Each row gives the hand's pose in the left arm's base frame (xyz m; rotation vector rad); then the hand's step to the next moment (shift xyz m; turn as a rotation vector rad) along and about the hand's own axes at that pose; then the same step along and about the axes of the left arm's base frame.
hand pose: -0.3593 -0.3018 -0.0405 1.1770 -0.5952 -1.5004
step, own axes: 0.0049 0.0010 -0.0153 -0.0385 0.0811 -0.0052
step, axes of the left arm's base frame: 0.0145 -0.0015 -0.0068 0.0370 0.0136 0.0808
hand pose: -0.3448 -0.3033 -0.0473 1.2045 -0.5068 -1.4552
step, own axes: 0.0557 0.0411 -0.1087 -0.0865 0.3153 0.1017
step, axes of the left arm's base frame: 0.1221 -0.0291 -0.0293 0.0470 -0.0417 0.3366
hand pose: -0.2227 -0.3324 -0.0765 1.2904 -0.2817 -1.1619
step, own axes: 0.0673 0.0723 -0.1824 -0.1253 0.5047 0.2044
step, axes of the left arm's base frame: 0.2008 0.0441 -0.0273 0.0508 -0.1020 0.5470
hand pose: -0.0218 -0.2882 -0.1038 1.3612 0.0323 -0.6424
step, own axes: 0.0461 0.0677 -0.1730 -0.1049 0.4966 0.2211
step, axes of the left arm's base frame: 0.1270 0.1432 0.0022 0.0584 -0.1260 0.5359
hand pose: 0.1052 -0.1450 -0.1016 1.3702 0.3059 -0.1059
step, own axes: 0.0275 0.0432 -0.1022 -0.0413 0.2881 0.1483
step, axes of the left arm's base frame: 0.0215 0.1111 0.0163 0.0557 -0.0906 0.3089
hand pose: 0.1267 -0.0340 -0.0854 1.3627 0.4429 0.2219
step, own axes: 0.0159 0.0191 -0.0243 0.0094 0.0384 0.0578
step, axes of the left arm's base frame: 0.0057 0.0320 0.0124 0.0371 -0.0400 0.0439
